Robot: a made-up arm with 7 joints. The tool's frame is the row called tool.
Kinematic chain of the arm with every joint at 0, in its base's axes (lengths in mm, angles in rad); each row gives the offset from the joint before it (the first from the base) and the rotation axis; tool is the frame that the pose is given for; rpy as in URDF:
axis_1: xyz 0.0 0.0 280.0 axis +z
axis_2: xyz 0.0 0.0 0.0 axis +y
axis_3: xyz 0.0 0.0 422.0 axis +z
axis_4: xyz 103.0 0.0 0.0 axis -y
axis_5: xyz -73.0 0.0 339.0 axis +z
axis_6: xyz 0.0 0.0 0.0 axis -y
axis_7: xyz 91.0 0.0 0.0 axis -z
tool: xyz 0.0 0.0 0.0 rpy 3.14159 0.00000 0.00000
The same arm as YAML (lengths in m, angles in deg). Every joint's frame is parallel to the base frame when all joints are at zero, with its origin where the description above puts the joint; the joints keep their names.
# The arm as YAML. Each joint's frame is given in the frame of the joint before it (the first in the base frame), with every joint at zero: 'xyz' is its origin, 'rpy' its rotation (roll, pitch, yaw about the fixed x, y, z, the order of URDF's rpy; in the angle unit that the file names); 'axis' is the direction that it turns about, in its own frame. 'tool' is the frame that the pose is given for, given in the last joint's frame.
units:
  length: m
  angle: deg
joints:
  - name: axis_1
    type: revolute
    origin:
      xyz: [0.0, 0.0, 0.28]
      rpy: [0.0, 0.0, 0.0]
    axis: [0.0, 0.0, 1.0]
  - name: axis_2
    type: revolute
    origin:
      xyz: [0.0, 0.0, 0.0]
      rpy: [0.0, 0.0, 0.0]
    axis: [0.0, 1.0, 0.0]
  - name: axis_3
    type: revolute
    origin:
      xyz: [0.0, 0.0, 0.422]
      rpy: [0.0, 0.0, 0.0]
    axis: [0.0, 0.0, 1.0]
  - name: axis_4
    type: revolute
    origin:
      xyz: [0.103, 0.0, 0.0]
      rpy: [0.0, 0.0, 0.0]
    axis: [0.0, -1.0, 0.0]
  - name: axis_5
    type: revolute
    origin:
      xyz: [-0.073, 0.0, 0.339]
      rpy: [0.0, 0.0, 0.0]
    axis: [0.0, 0.0, 1.0]
  - name: axis_6
    type: revolute
    origin:
      xyz: [0.0, 0.0, 0.0]
      rpy: [0.0, 0.0, 0.0]
    axis: [0.0, -1.0, 0.0]
  - name: axis_7
    type: revolute
    origin:
      xyz: [0.091, 0.0, 0.0]
      rpy: [0.0, 0.0, 0.0]
    axis: [0.0, 0.0, -1.0]
tool:
  origin:
    xyz: [0.0, 0.0, 0.0]
    rpy: [180.0, 0.0, 0.0]

